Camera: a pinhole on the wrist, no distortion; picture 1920 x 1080 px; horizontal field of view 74.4 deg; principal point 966.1 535.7 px. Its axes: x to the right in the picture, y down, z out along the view. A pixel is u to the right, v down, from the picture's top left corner.
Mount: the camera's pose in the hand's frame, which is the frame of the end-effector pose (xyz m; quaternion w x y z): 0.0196 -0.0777 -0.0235 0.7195 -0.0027 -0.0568 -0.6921
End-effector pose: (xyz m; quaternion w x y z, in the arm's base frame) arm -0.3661 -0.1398 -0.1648 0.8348 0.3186 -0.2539 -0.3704
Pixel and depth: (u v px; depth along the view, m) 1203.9 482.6 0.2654
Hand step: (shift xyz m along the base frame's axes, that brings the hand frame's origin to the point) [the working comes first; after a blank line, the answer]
In the camera's frame: 0.0499 -0.0111 0.2654

-0.2154 -0.1310 0.0845
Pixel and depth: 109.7 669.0 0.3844
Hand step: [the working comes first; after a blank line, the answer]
In the camera's frame: -0.2603 0.0405 0.3844

-0.1133 -0.0205 0.3852
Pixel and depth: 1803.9 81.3 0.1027
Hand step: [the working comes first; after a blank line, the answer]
In the camera's frame: 0.0680 -0.0369 0.1027

-0.1307 -0.0827 -0.0495
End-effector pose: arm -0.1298 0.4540 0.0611 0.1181 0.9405 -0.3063 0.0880
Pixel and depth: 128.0 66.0 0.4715
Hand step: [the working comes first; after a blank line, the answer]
In the camera's frame: -0.3124 -0.1751 0.4715

-0.2820 -0.2071 -0.3912
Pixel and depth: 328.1 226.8 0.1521
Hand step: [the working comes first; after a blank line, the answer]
In the camera's frame: -0.0767 -0.0371 0.1521

-0.0203 -0.0225 -0.1191
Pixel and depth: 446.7 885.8 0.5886
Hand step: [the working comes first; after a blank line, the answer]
In the camera's frame: -0.2417 0.1629 0.5886

0.0227 -0.3947 -0.4618
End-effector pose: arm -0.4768 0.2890 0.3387 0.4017 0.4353 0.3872 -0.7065
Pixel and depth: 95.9 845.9 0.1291
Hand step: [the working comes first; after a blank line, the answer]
In the camera's frame: -0.0888 0.0317 0.1291

-0.0210 -0.1066 -0.0077
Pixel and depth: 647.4 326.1 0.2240
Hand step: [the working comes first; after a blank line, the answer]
In the camera's frame: -0.0564 -0.0371 0.2240

-0.0513 -0.1615 0.0965
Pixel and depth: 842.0 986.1 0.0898
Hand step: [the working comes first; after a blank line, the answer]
In the camera's frame: -0.0088 0.0320 0.0898

-0.0881 -0.0479 -0.0074
